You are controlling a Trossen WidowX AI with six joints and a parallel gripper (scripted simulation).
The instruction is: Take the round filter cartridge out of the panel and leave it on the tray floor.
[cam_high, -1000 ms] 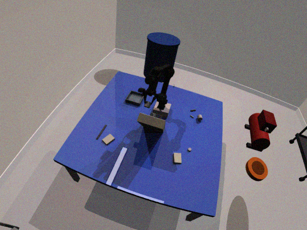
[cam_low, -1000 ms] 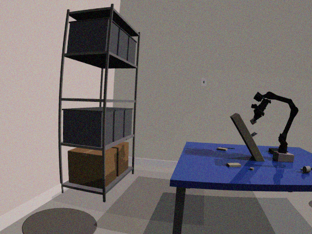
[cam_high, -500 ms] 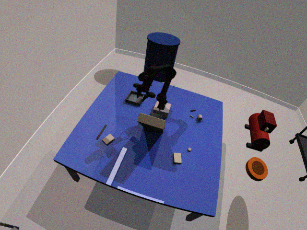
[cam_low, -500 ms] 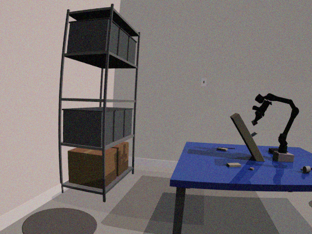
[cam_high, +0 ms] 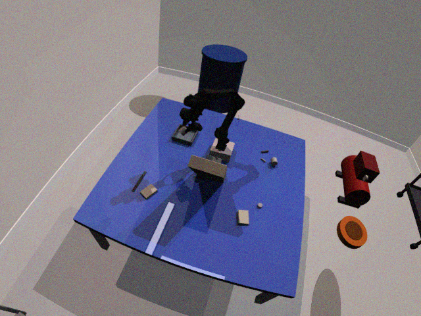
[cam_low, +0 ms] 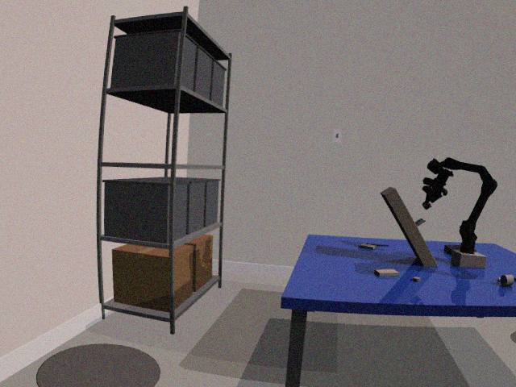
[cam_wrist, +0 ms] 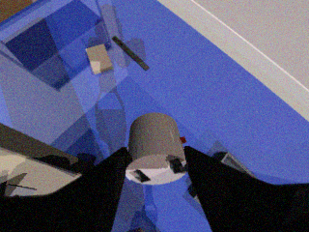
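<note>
The dark tray lies 260 mm below my gripper tip, 240 mm behind it and 80 mm to the right of it. Also, from my gripper tip: round grey filter cartridge: right at my gripper tip.
</note>
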